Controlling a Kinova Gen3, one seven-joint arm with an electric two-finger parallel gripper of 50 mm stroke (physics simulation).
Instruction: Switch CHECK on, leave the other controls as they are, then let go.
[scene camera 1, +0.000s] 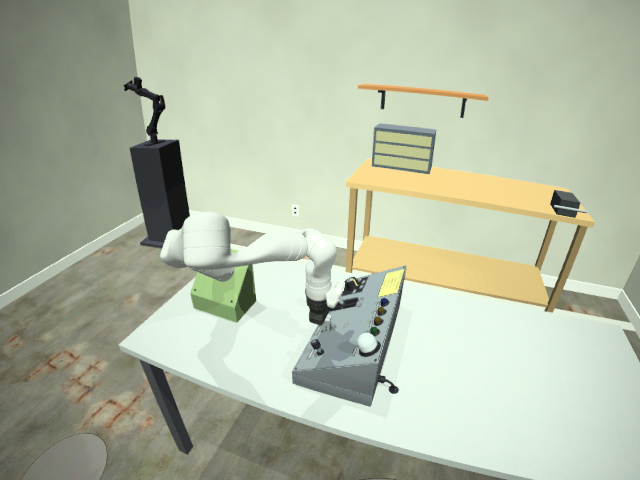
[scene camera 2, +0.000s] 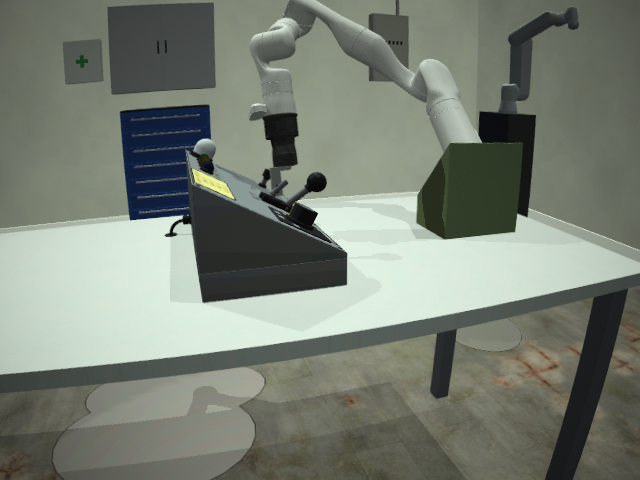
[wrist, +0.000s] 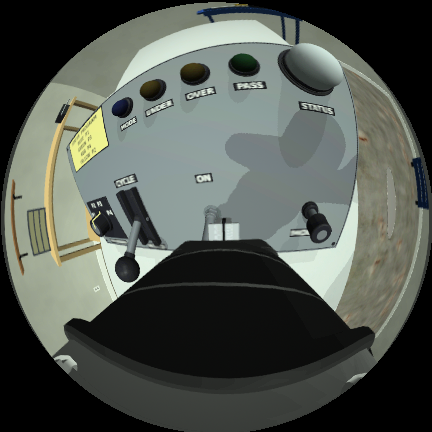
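Where they show: gripper, fingertip midpoint: (scene camera 1: 327, 329) (scene camera 2: 277, 196) (wrist: 223, 226); arm's base, origin of the base link: (scene camera 1: 223, 269) (scene camera 2: 469, 164).
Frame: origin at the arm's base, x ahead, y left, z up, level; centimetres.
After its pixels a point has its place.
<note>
A grey sloping console (scene camera 1: 341, 356) @(y -29.8, x 49.3, z -2.6 cm) (scene camera 2: 258, 253) @(y 15.2, x 57.1, z -8.5 cm) (wrist: 170, 145) @(y -12.6, x 52.6, z -2.1 cm) stands on the table. A thin grey toggle lever (wrist: 207, 224) (scene camera 2: 280, 187) @(y -13.4, x 42.5, z -4.4 cm) rises below the ON label (wrist: 203, 178) @(y -14.9, x 48.3, z -4.2 cm); no CHECK label is readable. In the wrist view the lever slants down from its base, away from ON. My gripper (scene camera 1: 326, 325) @(y -15.4, x 42.5, z -6.7 cm) (scene camera 2: 276, 180) (wrist: 223, 226) @(y -15.4, x 42.5, z -6.7 cm) is shut, its two pale fingers together with a thin dark line between them. They are low over the panel, close beside the lever, to its right in the wrist view; I see nothing held between them. The lever's lower end is partly hidden, so contact is unclear.
The CYCLE lever (wrist: 127, 267) @(y -3.1, x 39.9, z -0.6 cm) (scene camera 2: 316, 181) @(y 0.3, x 40.1, z -1.0 cm) and a dial (wrist: 101, 224) @(y 7.5, x 46.7, z -4.2 cm) (scene camera 2: 302, 214) @(y 11.5, x 47.9, z -4.1 cm) are on the left in the wrist view. A black-capped control (wrist: 320, 231) @(y -25.7, x 41.0, z -2.2 cm) (scene camera 1: 316, 345) @(y -26.9, x 41.5, z -2.8 cm) is on the right. Lamps and the white STATUS dome (wrist: 314, 67) (scene camera 1: 367, 342) @(y -30.9, x 56.1, z 5.4 cm) line the upper edge.
</note>
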